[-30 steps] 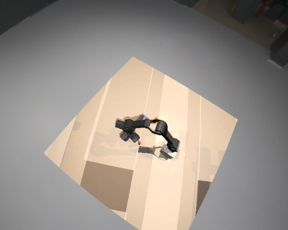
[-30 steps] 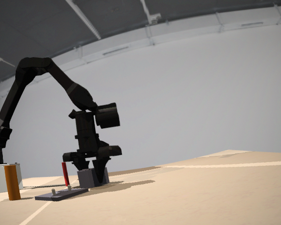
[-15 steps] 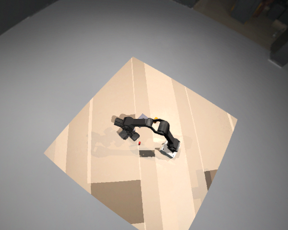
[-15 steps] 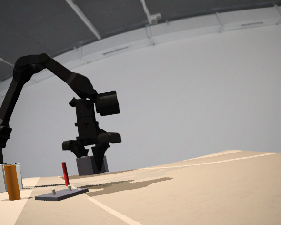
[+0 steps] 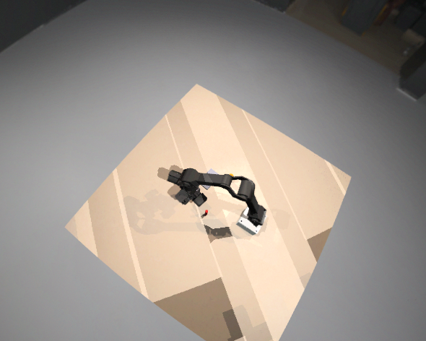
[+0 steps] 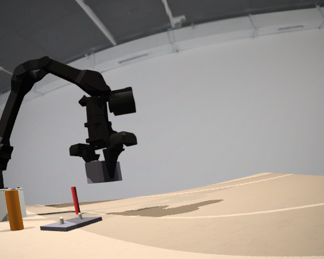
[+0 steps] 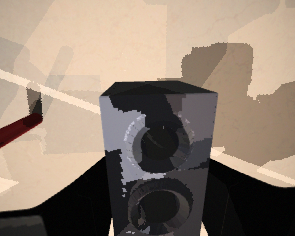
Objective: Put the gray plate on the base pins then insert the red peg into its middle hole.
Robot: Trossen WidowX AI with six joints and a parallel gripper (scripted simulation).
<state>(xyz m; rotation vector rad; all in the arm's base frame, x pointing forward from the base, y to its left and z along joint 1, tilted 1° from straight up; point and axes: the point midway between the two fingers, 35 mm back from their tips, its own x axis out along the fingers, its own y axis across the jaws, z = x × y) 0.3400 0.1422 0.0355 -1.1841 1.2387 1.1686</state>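
My gripper tip is 12 cm past the red peg, 1 cm to the right of it and 5 cm above it. The rest, counted from my gripper tip: orange cylinder 8 cm behind, 24 cm to the right, 5 cm below; gray plate 3 cm above.
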